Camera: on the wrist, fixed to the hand. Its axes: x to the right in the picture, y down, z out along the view.
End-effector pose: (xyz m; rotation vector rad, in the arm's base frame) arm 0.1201 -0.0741 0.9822 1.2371 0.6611 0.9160
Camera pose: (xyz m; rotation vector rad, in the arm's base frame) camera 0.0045 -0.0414 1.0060 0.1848 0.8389 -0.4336
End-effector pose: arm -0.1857 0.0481 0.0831 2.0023 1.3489 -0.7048
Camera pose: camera -0.1377 0.0959 0.1851 0.1564 2.4036 -1.0842
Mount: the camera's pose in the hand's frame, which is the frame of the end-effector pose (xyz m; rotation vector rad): -0.0280 0.0510 -0.1078 -0.4540 -0.3159 -1.5631
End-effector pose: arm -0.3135 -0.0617 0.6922 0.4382 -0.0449 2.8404
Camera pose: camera -0.3328 -0.1104 0.5815 0.4796 -0.2615 1.1688
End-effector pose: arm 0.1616 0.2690 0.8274 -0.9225 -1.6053 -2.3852
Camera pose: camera 0.1607 0.1465 0.8259 -0.0905 0.9566 1.4567
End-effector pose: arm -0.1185 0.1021 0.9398 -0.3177 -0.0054 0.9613
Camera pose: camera -0.1601 0.0781 0.8271 -0.4437 -0.6738 -0.5752
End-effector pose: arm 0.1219 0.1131 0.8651 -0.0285 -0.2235 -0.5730
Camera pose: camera 0.1483 0.1614 0.7557 -0.4118 -0.4018 -2.1789
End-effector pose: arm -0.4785 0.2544 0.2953 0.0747 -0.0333 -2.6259
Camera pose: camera -0.4227 0.2228 0.1909 0.3877 -0.4124 2.0256
